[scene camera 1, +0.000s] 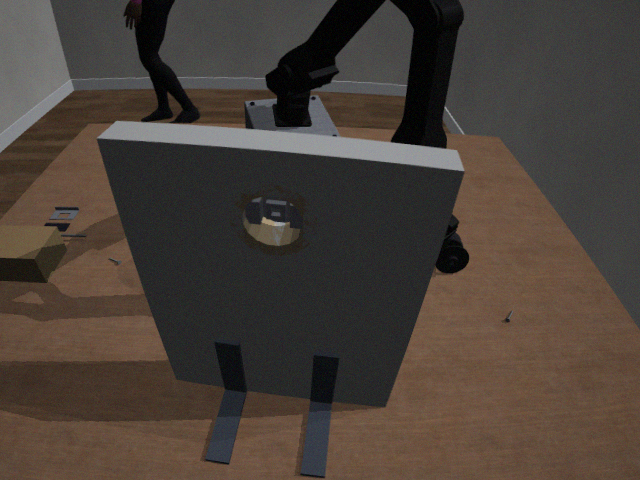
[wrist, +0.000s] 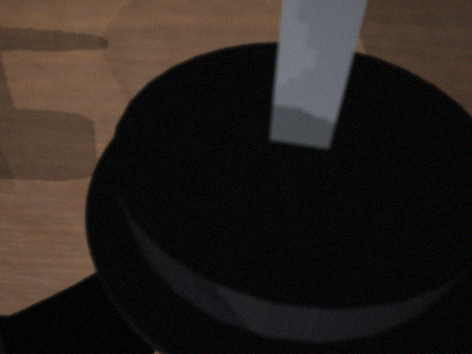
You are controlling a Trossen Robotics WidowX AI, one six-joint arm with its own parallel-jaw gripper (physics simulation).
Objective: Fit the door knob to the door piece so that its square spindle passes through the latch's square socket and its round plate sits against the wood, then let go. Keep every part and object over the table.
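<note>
The grey door piece stands upright on two flat feet in the middle of the table. Its round hole shows the latch with its square socket. The black door knob pokes out from behind the door's right edge, low over the table. In the wrist view its round black plate fills the picture, and the grey square spindle points away over the wood table. My gripper is shut on the knob. Its fingers are hidden behind the door and under the plate.
The arm's grey base plate sits behind the door. Small loose screws lie on the table, one at the right and one at the left. A dark figure stands at the back left. The table's right edge runs close by.
</note>
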